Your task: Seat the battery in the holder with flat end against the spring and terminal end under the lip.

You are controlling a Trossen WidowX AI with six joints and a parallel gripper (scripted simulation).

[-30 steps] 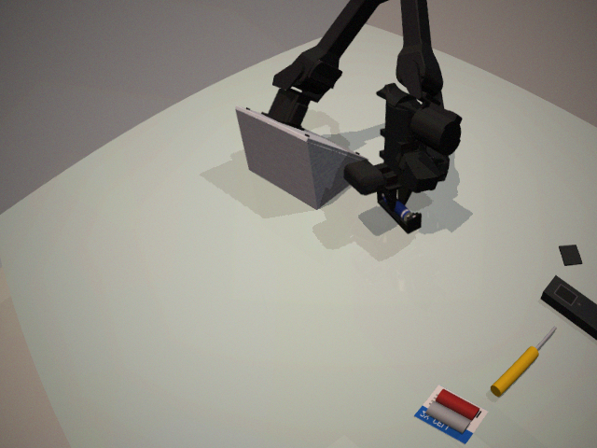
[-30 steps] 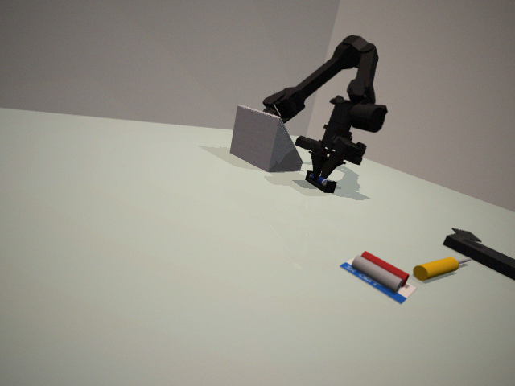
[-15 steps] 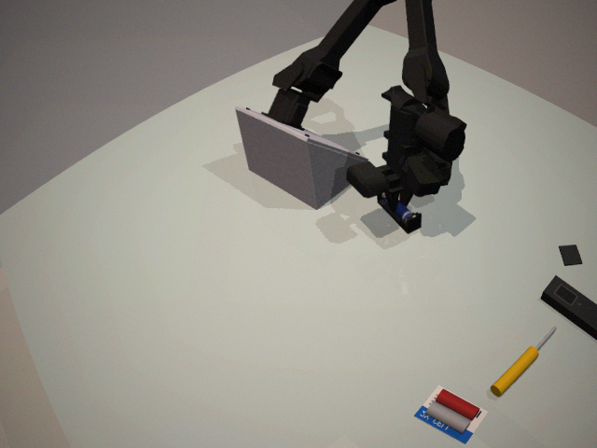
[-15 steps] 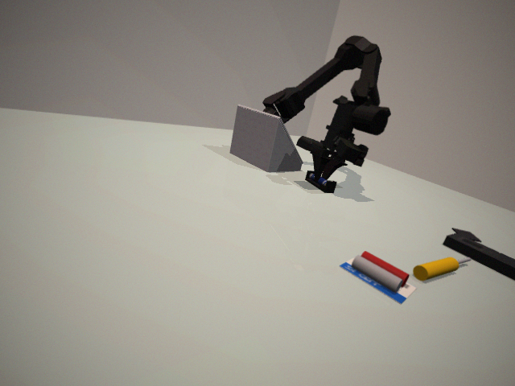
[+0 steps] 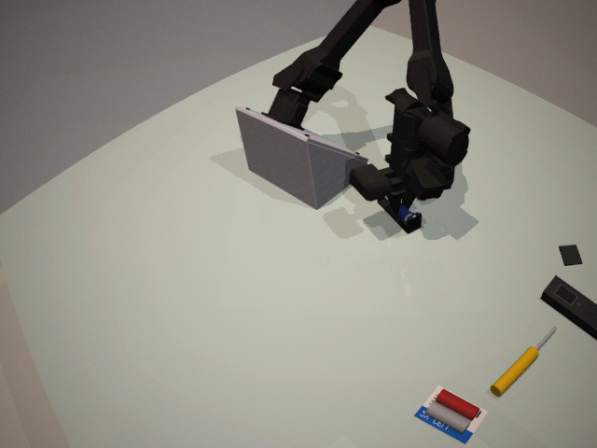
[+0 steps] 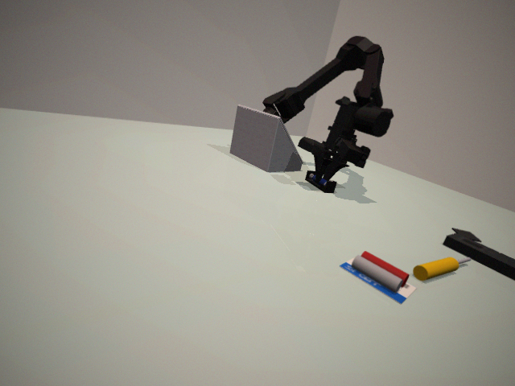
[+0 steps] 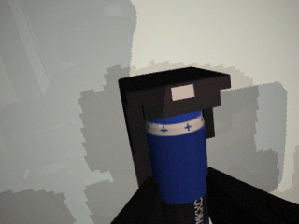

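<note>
Right now my gripper tip is right at the battery. From my gripper tip the other things lie so: black square (300 mm ahead, 160 mm to the left, 10 mm below); black remote (390 mm ahead, 60 mm to the left, 10 mm above); yellow screwdriver (360 mm ahead, 70 mm to the right).
</note>
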